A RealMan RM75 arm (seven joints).
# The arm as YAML. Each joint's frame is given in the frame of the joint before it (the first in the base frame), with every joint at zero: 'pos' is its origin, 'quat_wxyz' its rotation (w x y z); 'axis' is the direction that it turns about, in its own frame. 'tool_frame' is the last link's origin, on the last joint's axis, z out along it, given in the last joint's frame.
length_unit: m
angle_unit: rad
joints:
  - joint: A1
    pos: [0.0, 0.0, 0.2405]
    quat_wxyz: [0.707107, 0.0, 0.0, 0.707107]
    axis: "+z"
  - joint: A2
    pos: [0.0, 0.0, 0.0]
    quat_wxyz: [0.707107, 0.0, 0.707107, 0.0]
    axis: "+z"
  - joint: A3
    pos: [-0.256, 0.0, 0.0]
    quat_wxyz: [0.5, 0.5, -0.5, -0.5]
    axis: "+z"
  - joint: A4
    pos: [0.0, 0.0, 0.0]
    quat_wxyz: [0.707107, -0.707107, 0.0, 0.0]
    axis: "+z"
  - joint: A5
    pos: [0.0, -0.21, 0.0]
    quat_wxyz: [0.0, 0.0, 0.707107, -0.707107]
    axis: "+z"
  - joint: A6
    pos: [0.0, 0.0, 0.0]
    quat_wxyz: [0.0, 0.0, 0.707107, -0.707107]
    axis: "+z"
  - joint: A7
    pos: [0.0, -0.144, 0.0]
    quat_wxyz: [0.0, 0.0, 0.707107, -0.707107]
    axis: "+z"
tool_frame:
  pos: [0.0, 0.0, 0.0]
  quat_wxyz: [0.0, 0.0, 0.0, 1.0]
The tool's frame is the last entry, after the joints.
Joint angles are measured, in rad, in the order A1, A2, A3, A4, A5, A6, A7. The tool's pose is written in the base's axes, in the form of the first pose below.
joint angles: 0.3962 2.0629 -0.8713 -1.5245 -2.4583 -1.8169 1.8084
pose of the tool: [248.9 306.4 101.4], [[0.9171 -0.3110 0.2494], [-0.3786 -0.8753 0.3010], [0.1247 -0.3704 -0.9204]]
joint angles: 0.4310 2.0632 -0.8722 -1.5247 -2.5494 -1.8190 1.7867
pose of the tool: [250.1 312.7 104.2], [[0.9054 -0.2753 0.3232], [-0.3725 -0.8804 0.2936], [0.2037 -0.3862 -0.8997]]
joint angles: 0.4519 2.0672 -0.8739 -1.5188 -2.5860 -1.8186 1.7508
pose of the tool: [248.5 316.6 103.2], [[0.9082 -0.2348 0.3465], [-0.3411 -0.8949 0.2877], [0.2425 -0.3795 -0.8929]]
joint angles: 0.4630 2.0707 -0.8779 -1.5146 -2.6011 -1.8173 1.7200
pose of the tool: [246.7 318.8 101.4], [[0.9133 -0.2009 0.3544], [-0.3096 -0.9076 0.2835], [0.2647 -0.3686 -0.8911]]
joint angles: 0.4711 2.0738 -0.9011 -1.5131 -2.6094 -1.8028 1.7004
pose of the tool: [242.8 322.5 97.5], [[0.9180 -0.1604 0.3626], [-0.2729 -0.9191 0.2842], [0.2877 -0.3599 -0.8875]]
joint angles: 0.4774 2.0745 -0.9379 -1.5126 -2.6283 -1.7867 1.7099
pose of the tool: [239.7 325.9 93.0], [[0.9120 -0.1392 0.3857], [-0.2595 -0.9243 0.2799], [0.3176 -0.3553 -0.8791]]
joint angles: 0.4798 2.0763 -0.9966 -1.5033 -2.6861 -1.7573 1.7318
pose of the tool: [241.7 328.9 86.3], [[0.8858 -0.1246 0.4471], [-0.2646 -0.9270 0.2659], [0.3813 -0.3538 -0.8541]]
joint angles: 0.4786 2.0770 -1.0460 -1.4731 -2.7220 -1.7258 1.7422
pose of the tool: [246.5 330.5 77.3], [[0.8655 -0.1178 0.4869], [-0.2644 -0.9330 0.2442], [0.4255 -0.3400 -0.8387]]
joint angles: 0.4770 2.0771 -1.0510 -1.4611 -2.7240 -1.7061 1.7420
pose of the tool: [248.7 332.0 75.5], [[0.8644 -0.1163 0.4891], [-0.2665 -0.9310 0.2496], [0.4263 -0.3461 -0.8358]]
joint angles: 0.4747 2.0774 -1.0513 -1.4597 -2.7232 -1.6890 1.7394
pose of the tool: [249.4 333.7 75.8], [[0.8659 -0.1090 0.4882], [-0.2653 -0.9275 0.2635], [0.4241 -0.3577 -0.8320]]
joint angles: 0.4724 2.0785 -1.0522 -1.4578 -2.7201 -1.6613 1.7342
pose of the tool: [249.7 336.8 75.9], [[0.8698 -0.0946 0.4843], [-0.2600 -0.9221 0.2868], [0.4195 -0.3753 -0.8266]]
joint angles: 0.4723 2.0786 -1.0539 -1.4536 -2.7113 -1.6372 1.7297
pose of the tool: [249.0 339.9 75.4], [[0.8758 -0.0818 0.4757], [-0.2520 -0.9180 0.3062], [0.4117 -0.3880 -0.8246]]
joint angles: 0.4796 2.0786 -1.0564 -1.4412 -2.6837 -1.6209 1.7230
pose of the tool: [244.7 343.5 72.0], [[0.8908 -0.0706 0.4490], [-0.2322 -0.9199 0.3160], [0.3907 -0.3857 -0.8358]]
